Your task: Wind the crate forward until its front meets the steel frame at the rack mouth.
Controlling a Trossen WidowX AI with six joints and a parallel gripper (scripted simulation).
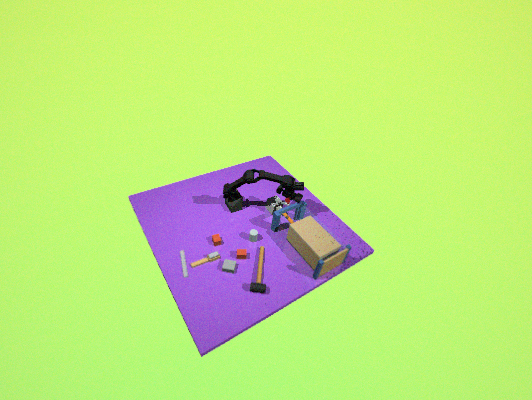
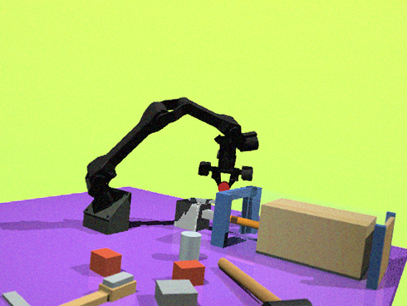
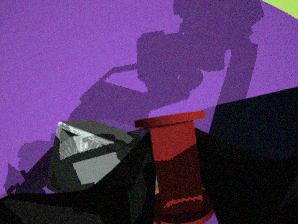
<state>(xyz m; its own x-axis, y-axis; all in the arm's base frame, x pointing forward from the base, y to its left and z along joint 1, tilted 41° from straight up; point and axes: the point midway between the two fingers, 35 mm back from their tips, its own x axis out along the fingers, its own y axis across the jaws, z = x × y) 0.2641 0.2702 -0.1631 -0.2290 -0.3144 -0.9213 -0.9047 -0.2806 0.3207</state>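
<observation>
The winch handle is 4 cm to the right of my gripper tip, 3 cm below it and 2 cm behind it. The rest, counted from my gripper tip: red knob (1 cm to the right, 1 cm ahead); then grey winch (10 cm below, 9 cm behind, 8 cm to the right); then grey block (62 cm to the right, 22 cm ahead, 12 cm below).
</observation>
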